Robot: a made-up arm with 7 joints. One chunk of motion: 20 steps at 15 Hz.
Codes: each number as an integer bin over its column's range. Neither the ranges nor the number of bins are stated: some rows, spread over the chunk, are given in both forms.
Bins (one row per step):
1: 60 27 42 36 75 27 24
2: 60 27 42 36 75 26 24
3: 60 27 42 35 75 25 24
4: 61 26 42 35 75 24 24
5: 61 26 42 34 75 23 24
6: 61 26 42 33 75 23 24
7: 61 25 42 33 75 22 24
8: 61 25 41 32 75 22 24
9: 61 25 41 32 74 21 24
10: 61 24 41 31 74 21 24
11: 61 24 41 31 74 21 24
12: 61 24 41 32 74 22 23
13: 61 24 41 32 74 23 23
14: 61 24 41 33 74 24 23
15: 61 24 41 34 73 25 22
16: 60 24 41 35 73 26 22
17: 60 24 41 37 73 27 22
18: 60 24 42 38 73 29 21
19: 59 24 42 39 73 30 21
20: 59 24 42 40 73 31 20
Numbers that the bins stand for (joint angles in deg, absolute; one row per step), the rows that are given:
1: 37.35 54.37 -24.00 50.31 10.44 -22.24 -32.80
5: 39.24 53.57 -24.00 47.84 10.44 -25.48 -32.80
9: 39.24 52.76 -25.55 45.36 9.32 -27.10 -32.80
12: 39.24 51.96 -25.55 45.36 9.32 -26.29 -34.13
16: 37.35 51.96 -25.55 49.07 8.21 -23.05 -35.46
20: 35.45 51.96 -24.00 55.27 8.21 -19.00 -38.13
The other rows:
2: 37.35 54.37 -24.00 50.31 10.44 -23.05 -32.80
3: 37.35 54.37 -24.00 49.07 10.44 -23.86 -32.80
4: 39.24 53.57 -24.00 49.07 10.44 -24.67 -32.80
6: 39.24 53.57 -24.00 46.60 10.44 -25.48 -32.80
7: 39.24 52.76 -24.00 46.60 10.44 -26.29 -32.80
8: 39.24 52.76 -25.55 45.36 10.44 -26.29 -32.80
10: 39.24 51.96 -25.55 44.12 9.32 -27.10 -32.80
11: 39.24 51.96 -25.55 44.12 9.32 -27.10 -32.80
13: 39.24 51.96 -25.55 45.36 9.32 -25.48 -34.13
14: 39.24 51.96 -25.55 46.60 9.32 -24.67 -34.13
15: 39.24 51.96 -25.55 47.84 8.21 -23.86 -35.46
17: 37.35 51.96 -25.55 51.55 8.21 -22.24 -35.46
18: 37.35 51.96 -24.00 52.79 8.21 -20.62 -36.79
19: 35.45 51.96 -24.00 54.03 8.21 -19.81 -36.79

